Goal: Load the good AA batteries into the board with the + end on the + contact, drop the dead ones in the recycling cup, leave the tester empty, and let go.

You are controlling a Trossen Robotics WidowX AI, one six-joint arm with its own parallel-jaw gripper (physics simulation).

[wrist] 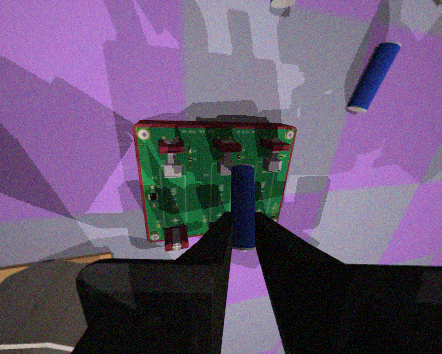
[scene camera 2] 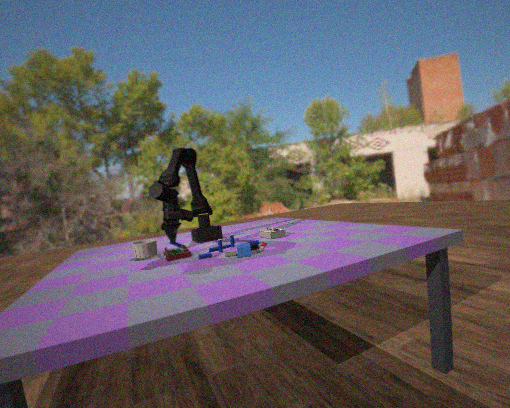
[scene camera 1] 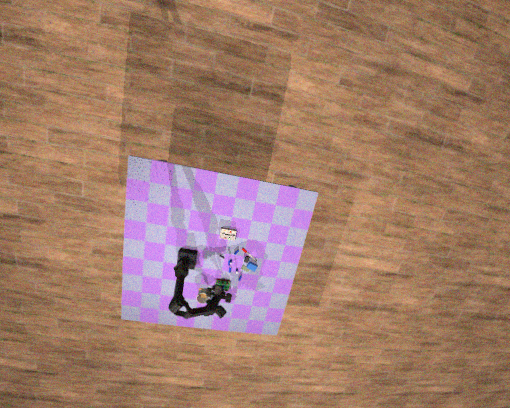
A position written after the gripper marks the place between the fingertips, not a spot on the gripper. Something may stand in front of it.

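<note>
Gripper (scene camera 2: 173,243), visible too at (wrist: 242,218).
</note>
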